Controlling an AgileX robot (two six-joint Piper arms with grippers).
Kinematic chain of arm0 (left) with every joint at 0, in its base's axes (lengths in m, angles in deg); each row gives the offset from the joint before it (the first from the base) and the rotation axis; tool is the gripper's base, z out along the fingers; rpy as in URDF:
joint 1: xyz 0 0 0.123 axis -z
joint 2: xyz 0 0 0 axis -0.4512 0.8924 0
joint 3: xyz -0.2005 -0.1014 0.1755 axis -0.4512 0.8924 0
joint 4: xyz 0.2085 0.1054 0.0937 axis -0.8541 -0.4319 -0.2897
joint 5: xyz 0 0 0 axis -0.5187 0.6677 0.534
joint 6: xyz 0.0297 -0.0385 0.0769 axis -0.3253 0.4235 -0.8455
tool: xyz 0 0 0 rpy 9.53 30.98 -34.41
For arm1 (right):
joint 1: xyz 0 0 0.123 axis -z
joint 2: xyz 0 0 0 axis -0.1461 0.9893 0
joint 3: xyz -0.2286 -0.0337 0.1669 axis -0.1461 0.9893 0
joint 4: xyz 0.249 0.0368 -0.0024 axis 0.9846 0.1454 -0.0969
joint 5: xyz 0 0 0 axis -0.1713 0.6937 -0.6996
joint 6: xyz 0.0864 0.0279 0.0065 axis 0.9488 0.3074 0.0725
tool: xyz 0 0 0 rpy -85.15 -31 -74.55
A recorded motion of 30 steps. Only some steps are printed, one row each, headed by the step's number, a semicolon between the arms.
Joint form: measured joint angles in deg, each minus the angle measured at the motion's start. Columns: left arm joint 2, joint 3, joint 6, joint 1, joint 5, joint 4; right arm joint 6, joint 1, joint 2, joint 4, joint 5, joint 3.
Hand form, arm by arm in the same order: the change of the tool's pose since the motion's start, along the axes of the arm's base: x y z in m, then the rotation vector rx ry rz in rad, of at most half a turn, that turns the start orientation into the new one. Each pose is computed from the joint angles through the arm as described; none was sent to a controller.
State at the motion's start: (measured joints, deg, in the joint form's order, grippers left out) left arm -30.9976 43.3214 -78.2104 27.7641 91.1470 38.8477; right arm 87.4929 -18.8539 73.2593 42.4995 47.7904 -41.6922
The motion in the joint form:
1: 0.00 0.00 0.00 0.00 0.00 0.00; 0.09 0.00 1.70 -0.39 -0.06 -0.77
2: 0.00 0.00 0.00 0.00 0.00 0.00; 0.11 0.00 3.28 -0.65 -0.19 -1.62
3: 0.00 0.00 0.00 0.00 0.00 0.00; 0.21 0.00 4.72 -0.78 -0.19 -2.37
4: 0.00 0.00 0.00 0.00 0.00 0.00; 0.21 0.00 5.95 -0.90 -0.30 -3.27
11: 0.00 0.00 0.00 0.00 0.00 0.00; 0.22 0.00 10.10 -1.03 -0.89 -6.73
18: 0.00 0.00 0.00 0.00 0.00 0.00; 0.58 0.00 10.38 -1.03 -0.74 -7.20
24: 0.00 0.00 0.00 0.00 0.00 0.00; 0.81 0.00 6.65 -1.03 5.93 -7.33
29: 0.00 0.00 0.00 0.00 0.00 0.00; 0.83 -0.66 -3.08 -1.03 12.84 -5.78
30: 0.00 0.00 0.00 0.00 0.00 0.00; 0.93 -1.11 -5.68 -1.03 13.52 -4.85
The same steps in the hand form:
1: 0.0000 0.0000 0.0000 0.0000 0.0000 0.0000; 0.0041 0.0017 -0.0067 -0.0113 0.0112 0.0027
2: 0.0000 0.0000 0.0000 0.0000 0.0000 0.0000; 0.0083 0.0037 -0.0126 -0.0191 0.0190 0.0053
3: 0.0000 0.0000 0.0000 0.0000 0.0000 0.0000; 0.0118 0.0053 -0.0182 -0.0257 0.0291 0.0051
4: 0.0000 0.0000 0.0000 0.0000 0.0000 0.0000; 0.0158 0.0072 -0.0220 -0.0288 0.0318 0.0065
11: 0.0000 0.0000 0.0000 0.0000 0.0000 0.0000; 0.0305 0.0147 -0.0340 -0.0308 0.0327 0.0082
18: 0.0000 0.0000 0.0000 0.0000 0.0000 0.0000; 0.0320 0.0155 -0.0340 -0.0288 0.0328 0.0021
24: 0.0000 0.0000 0.0000 0.0000 0.0000 0.0000; 0.0221 0.0099 -0.0123 -0.0536 0.0749 -0.0067
29: 0.0000 0.0000 0.0000 0.0000 0.0000 0.0000; -0.0032 0.0007 0.0373 -0.0465 0.0533 -0.0015
30: 0.0000 0.0000 0.0000 0.0000 0.0000 0.0000; -0.0116 -0.0010 0.0478 -0.0383 0.0380 0.0040

